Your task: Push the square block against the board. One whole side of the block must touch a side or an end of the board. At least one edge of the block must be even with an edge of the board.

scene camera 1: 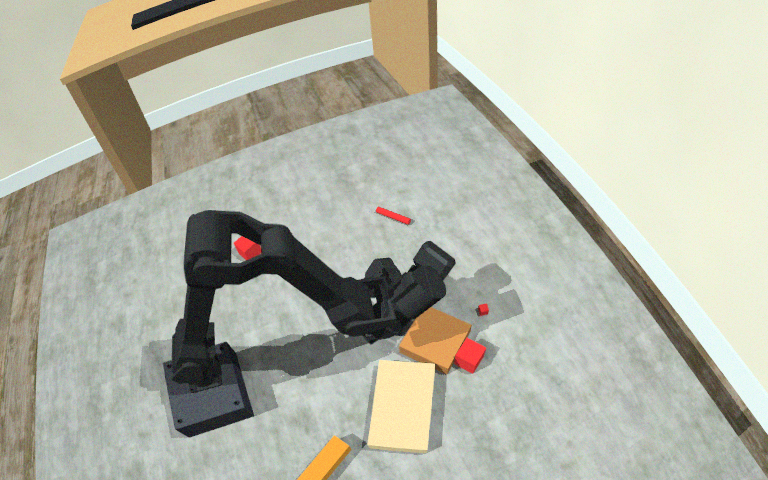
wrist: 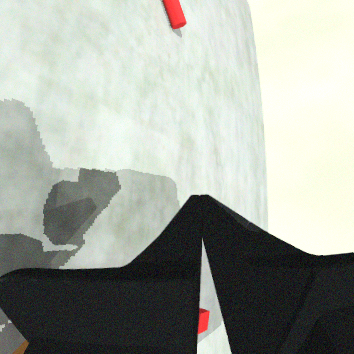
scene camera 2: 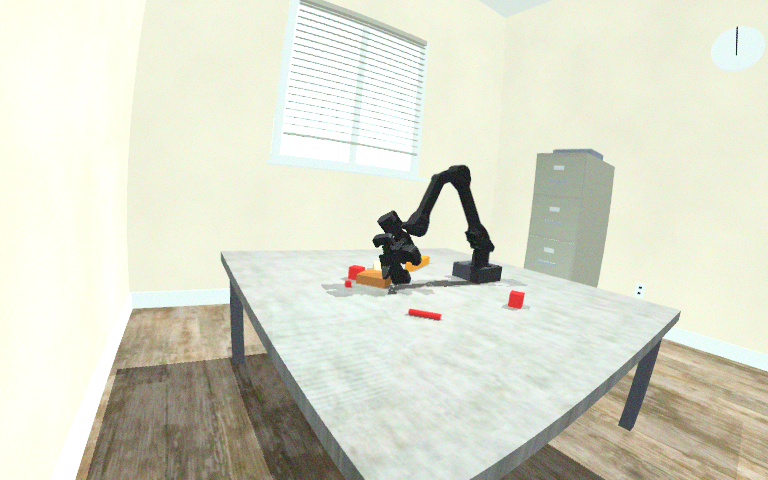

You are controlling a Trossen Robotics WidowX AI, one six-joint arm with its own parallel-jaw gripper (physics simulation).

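Where they show: gripper, fingertip midpoint: (wrist: 198, 202) (scene camera 2: 384, 278); arm's base, link origin: (scene camera 1: 203, 373) (scene camera 2: 480, 265).
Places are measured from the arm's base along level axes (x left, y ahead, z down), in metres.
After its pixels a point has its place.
The square block (scene camera 1: 436, 337) @(x -0.062, y 0.423, z 0.027 m) (scene camera 2: 370, 278) @(x -0.026, y 0.461, z 0.032 m), orange-brown, lies flat and turned at an angle to the board. A sliver of the block (wrist: 21, 347) @(x -0.009, y 0.405, z 0.054 m) shows at the lower left of the wrist view. The pale yellow board (scene camera 1: 400, 406) @(x -0.161, y 0.317, z 0.027 m) (scene camera 2: 376, 264) @(x -0.187, y 0.351, z 0.027 m) lies beside it, largely hidden in scene camera 2. One side of the block slants past the board's upper right corner, touching or nearly touching it; no whole side lies flush. My gripper (scene camera 2: 392, 286) @(x 0.058, y 0.462, z 0.009 m) (wrist: 198, 202) @(x 0.058, y 0.462, z 0.009 m) is shut and empty, low beside the block's side away from the red cube. Its fingertips are hard to make out in scene camera 1.
A red cube (scene camera 1: 470, 355) @(x -0.123, y 0.462, z 0.016 m) (scene camera 2: 356, 272) @(x -0.097, y 0.476, z 0.030 m) appears against the block's right side. A tiny red cube (scene camera 1: 483, 309) @(x -0.037, y 0.531, z 0.040 m) (scene camera 2: 348, 284) @(x -0.026, y 0.536, z 0.048 m), a red rod (scene camera 1: 393, 215) @(x 0.251, y 0.457, z 0.043 m) (scene camera 2: 424, 314) @(x 0.260, y 0.462, z 0.048 m) (wrist: 175, 15) @(x 0.227, y 0.474, z 0.046 m), another red cube (scene camera 1: 247, 247) @(x 0.269, y 0.134, z 0.017 m) (scene camera 2: 515, 299) @(x 0.296, y 0.150, z 0.031 m) and an orange bar (scene camera 1: 325, 459) @(x -0.209, y 0.169, z 0.025 m) (scene camera 2: 417, 263) lie around.
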